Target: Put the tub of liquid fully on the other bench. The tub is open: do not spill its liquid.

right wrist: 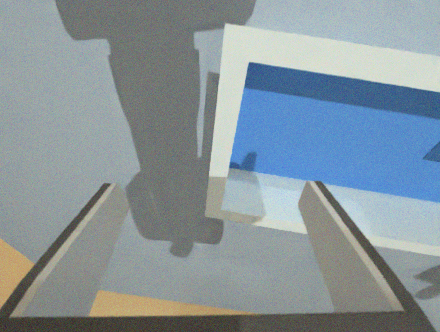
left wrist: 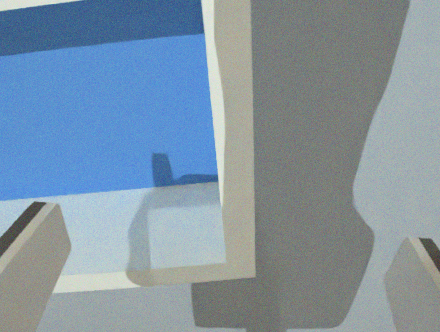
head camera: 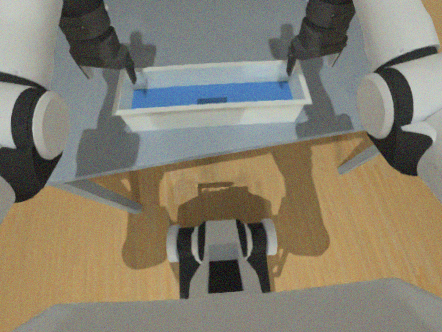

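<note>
The open white tub (head camera: 215,118) (left wrist: 240,125) (right wrist: 218,130) stands upright on a grey-blue bench (head camera: 200,30) (left wrist: 410,150) (right wrist: 50,100). Blue liquid (head camera: 175,95) (left wrist: 100,115) (right wrist: 320,140) lies inside it, below the rim. My left gripper (head camera: 109,74) (left wrist: 228,243) is open at the tub's left end in the head view, one finger over the inside and one outside. My right gripper (head camera: 312,64) (right wrist: 213,193) is open at the other end, its fingers likewise on either side of the end wall. Neither grips the tub. The other bench cannot be made out.
The bench's front edge (head camera: 220,154) runs slantwise between the tub and my base (head camera: 225,260). Bench legs (head camera: 107,196) (head camera: 357,161) show below it over the wooden floor (head camera: 75,250). Arm shadows fall across the bench and floor.
</note>
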